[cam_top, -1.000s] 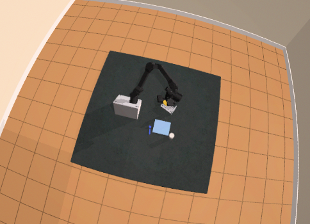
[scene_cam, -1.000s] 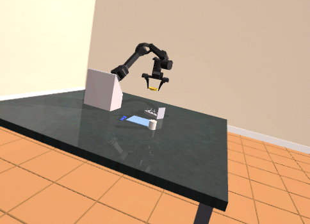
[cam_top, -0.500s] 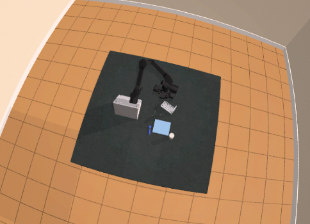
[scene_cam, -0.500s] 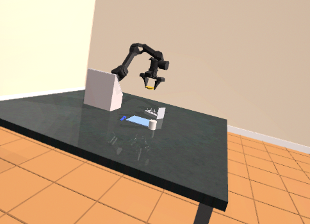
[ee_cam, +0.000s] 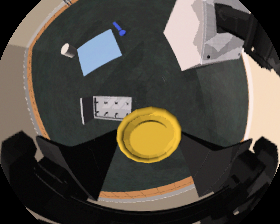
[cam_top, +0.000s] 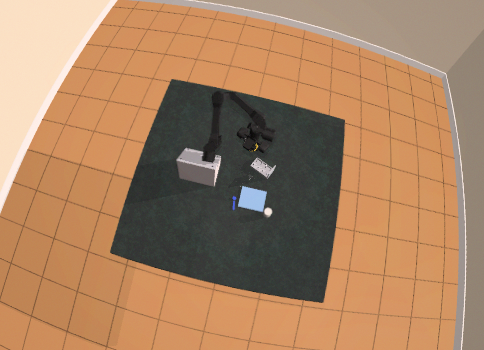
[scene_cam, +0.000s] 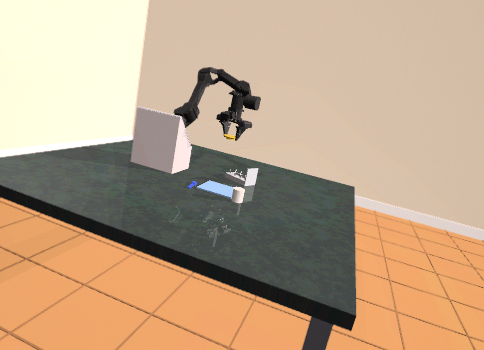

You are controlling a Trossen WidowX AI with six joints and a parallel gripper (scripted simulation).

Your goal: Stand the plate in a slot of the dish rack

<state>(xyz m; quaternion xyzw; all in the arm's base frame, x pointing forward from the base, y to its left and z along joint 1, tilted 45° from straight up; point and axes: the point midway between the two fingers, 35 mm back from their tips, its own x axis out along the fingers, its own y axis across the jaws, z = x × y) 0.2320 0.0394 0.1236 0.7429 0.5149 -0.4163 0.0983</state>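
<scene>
The dish rack lies 90 mm ahead of my gripper tip, 50 mm to the right of it and 150 mm below it. Round my gripper tip: plate 10 mm above; white cup 140 mm ahead, 340 mm to the right, 150 mm below; blue spoon 60 mm behind, 280 mm to the right, 170 mm below.
</scene>
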